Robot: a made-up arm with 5 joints.
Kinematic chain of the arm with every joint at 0, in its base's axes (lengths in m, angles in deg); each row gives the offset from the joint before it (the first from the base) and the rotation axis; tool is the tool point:
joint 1: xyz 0 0 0.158 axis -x
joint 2: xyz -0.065 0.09 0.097 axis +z
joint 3: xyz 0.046 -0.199 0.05 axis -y
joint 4: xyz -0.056 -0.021 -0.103 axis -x
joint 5: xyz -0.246 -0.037 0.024 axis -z
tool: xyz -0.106 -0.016 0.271
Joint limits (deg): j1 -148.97..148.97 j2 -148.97..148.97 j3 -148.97..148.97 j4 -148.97..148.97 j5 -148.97..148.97
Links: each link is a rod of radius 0.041 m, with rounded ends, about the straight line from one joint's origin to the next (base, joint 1, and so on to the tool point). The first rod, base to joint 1, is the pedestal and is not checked.
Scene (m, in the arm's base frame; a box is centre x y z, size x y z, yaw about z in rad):
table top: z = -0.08
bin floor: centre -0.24 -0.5 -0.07 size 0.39 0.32 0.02 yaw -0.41
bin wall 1: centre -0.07 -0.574 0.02 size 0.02 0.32 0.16 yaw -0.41
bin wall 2: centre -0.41 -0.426 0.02 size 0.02 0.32 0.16 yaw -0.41
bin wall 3: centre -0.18 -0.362 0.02 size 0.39 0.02 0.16 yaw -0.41
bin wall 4: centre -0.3 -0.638 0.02 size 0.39 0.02 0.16 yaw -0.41
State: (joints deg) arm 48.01 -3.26 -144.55 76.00 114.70
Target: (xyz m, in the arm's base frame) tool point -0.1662 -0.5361 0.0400
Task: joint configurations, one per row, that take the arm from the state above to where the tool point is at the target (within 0.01 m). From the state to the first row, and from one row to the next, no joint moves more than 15 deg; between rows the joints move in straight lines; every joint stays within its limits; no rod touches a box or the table.
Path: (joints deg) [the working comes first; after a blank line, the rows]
Joints at the target: -47.19 -60.27 -132.68 -35.14 55.43
Straight joint move there: touches bin wall 1.

1: 38.11 -10.69 -142.31 62.82 107.78
2: 28.22 -18.12 -140.07 49.65 100.86
3: 18.32 -25.55 -137.83 36.47 93.93
4: 8.42 -32.98 -135.60 23.30 87.01
5: -1.47 -40.41 -133.36 10.12 80.09
6: -11.37 -47.84 -131.12 -3.05 73.17
7: -21.27 -55.26 -128.88 -16.23 66.25
8: -31.16 -62.69 -126.64 -29.40 59.32
9: -39.18 -61.48 -129.66 -32.27 57.38
10: -47.19 -60.27 -132.68 -35.14 55.43

